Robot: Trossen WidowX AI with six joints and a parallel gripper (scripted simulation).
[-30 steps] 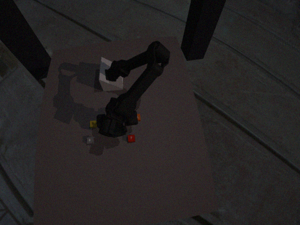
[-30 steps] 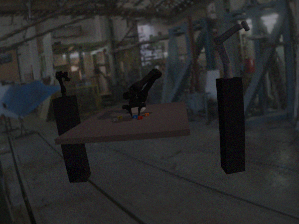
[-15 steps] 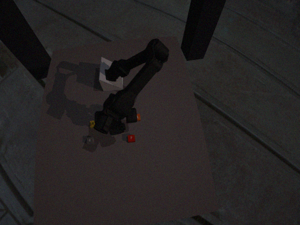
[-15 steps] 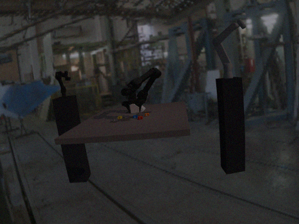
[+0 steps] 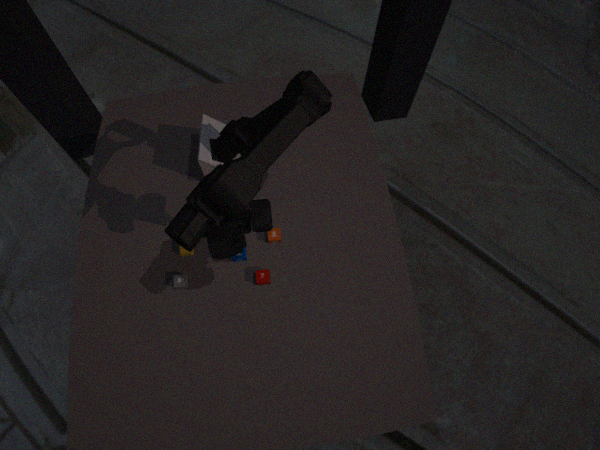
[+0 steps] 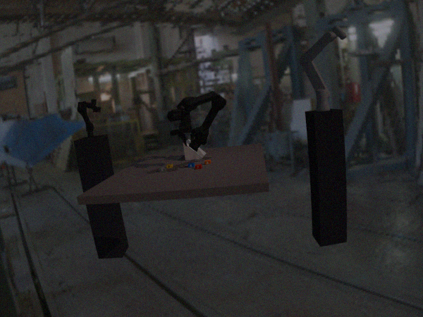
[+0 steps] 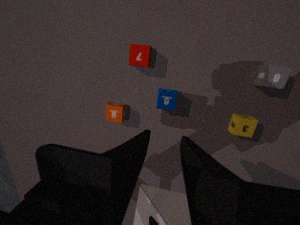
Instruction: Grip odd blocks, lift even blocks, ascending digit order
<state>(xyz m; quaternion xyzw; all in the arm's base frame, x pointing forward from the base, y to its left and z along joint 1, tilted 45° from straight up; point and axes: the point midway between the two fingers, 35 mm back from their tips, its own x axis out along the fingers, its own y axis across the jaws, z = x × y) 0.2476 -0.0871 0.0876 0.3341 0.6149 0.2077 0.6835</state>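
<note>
My gripper tip is now 8 cm short of the red block, 4 cm to the right of it and 11 cm above it. Round my gripper tip: orange block: 2 cm behind, 9 cm to the left, 11 cm below; then blue block: 1 cm ahead, 11 cm below; then yellow block: 3 cm behind, 13 cm to the right, 11 cm below.
</note>
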